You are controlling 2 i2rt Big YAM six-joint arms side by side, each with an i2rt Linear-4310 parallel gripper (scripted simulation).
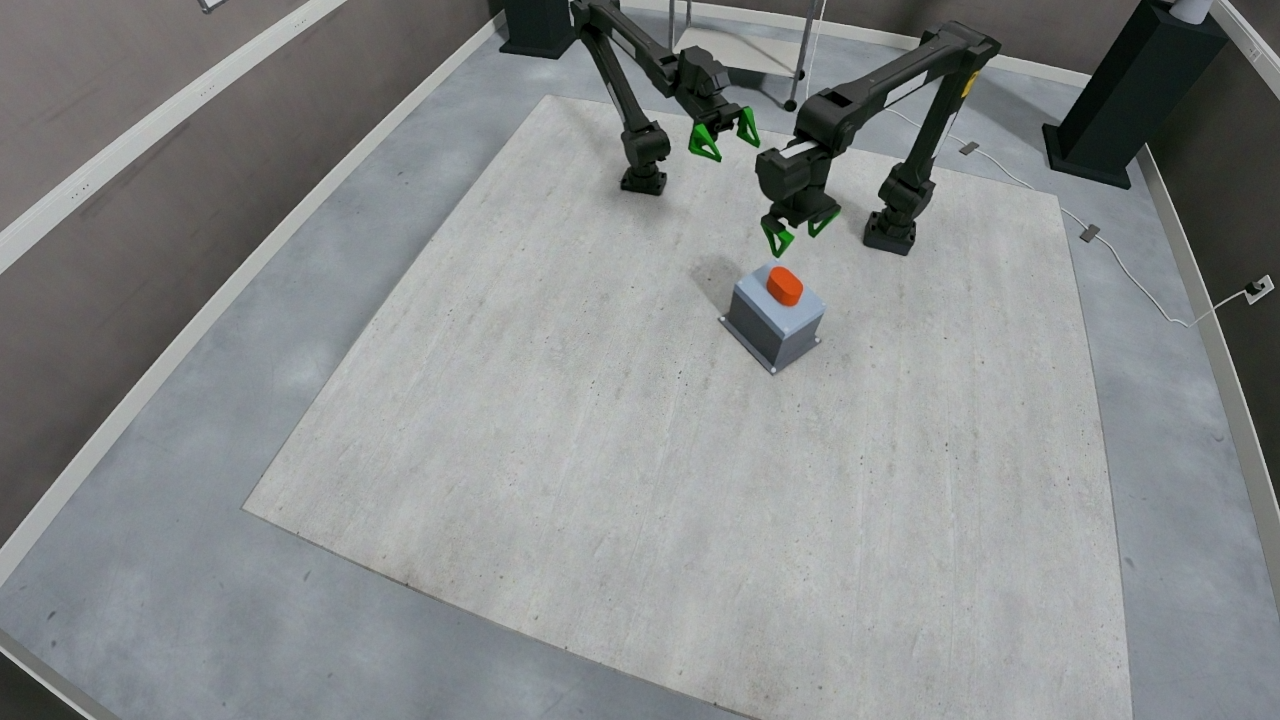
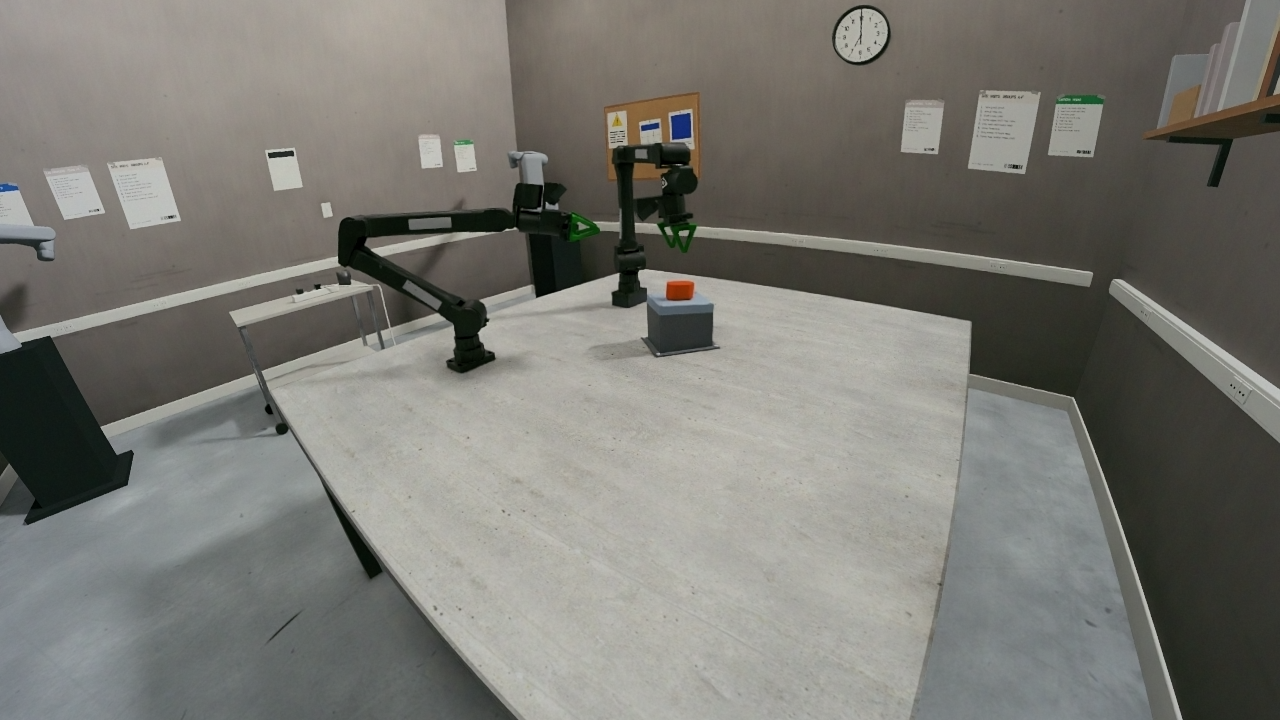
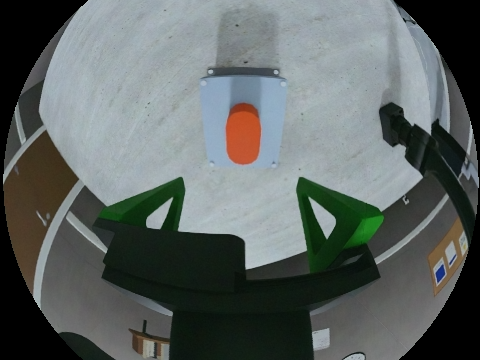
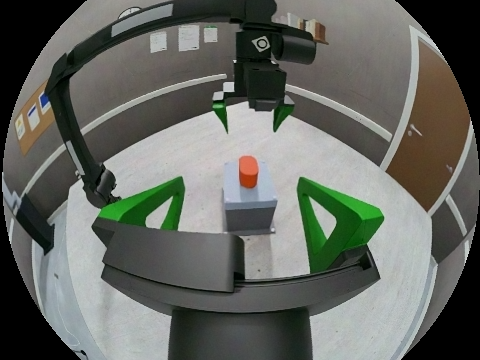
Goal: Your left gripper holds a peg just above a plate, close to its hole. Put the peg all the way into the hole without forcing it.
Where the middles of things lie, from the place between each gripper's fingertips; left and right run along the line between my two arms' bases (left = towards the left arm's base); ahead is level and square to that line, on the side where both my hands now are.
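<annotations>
My left gripper (image 1: 794, 246) is 14 cm above the orange peg (image 1: 784, 286) now.
As for my right hand (image 1: 740, 153), it is at present 16 cm to the right of the orange peg and 16 cm short of it, and it is also 20 cm above the peg.
</annotations>
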